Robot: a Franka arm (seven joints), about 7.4 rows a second.
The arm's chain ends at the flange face. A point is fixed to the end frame.
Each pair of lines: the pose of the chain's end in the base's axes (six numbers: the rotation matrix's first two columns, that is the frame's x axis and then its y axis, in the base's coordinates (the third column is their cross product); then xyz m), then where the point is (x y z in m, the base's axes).
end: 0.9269 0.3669 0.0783 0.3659 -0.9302 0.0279 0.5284 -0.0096 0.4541
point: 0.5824 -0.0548 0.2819
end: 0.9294 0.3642 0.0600 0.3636 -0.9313 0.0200 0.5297 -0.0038 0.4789
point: 0.5801 -0.0490 0.3056
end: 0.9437 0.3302 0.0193 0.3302 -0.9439 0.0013 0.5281 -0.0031 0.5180
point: 0.5691 -0.0494 0.3425
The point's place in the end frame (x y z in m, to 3 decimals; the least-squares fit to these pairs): 0.020 0.057 0.176
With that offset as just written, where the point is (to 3 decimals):
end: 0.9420 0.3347 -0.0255 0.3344 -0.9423 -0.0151 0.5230 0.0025 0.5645
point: 0.556 -0.044 0.387
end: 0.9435 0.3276 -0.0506 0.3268 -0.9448 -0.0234 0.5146 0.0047 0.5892
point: 0.542 -0.042 0.411
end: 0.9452 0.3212 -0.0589 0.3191 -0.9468 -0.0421 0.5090 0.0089 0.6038
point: 0.534 -0.035 0.425
